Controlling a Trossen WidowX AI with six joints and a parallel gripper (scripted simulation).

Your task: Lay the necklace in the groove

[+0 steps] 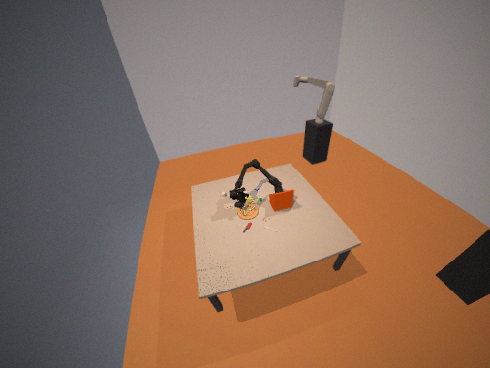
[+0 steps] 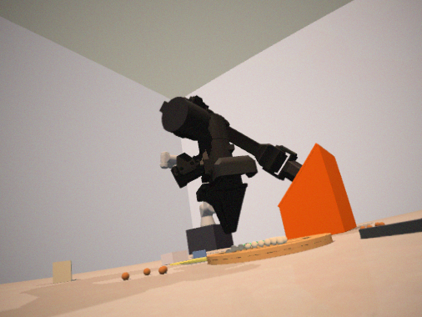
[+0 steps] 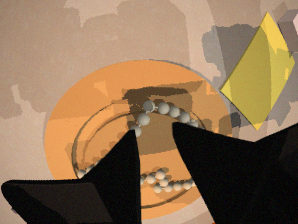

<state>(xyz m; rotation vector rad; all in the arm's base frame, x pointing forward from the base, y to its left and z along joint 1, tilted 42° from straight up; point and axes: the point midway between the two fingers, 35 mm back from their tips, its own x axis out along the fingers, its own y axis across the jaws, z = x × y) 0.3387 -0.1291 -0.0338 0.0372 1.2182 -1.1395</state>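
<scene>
Now: the round wooden bead board 5 cm to the left of my gripper tip, 3 cm below it and 3 cm behind it. From my gripper tip the other things lie so: tan cube 28 cm to the right, 13 cm ahead, 2 cm below; then yellow flat piece 12 cm to the right, 9 cm behind, 4 cm below; then red-handled tool 22 cm to the left, 4 cm below, 3 cm ahead.
</scene>
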